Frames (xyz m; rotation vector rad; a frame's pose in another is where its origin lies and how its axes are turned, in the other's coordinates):
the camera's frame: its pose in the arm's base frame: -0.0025 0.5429 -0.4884 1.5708 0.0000 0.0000
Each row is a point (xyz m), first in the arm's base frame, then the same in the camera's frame.
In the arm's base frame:
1: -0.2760 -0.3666 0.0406
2: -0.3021 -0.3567 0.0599
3: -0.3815 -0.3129 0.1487
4: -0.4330 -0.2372 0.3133
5: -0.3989 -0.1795 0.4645
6: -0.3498 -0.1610 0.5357
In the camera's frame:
1: -0.2735 0.5290 0.9095
2: -0.2996 0.5483 0.8996
3: -0.3790 0.6371 0.8558
4: -0.4305 0.8017 0.7801
5: -0.3964 0.9529 0.7224
6: -0.3473 1.0241 0.7039

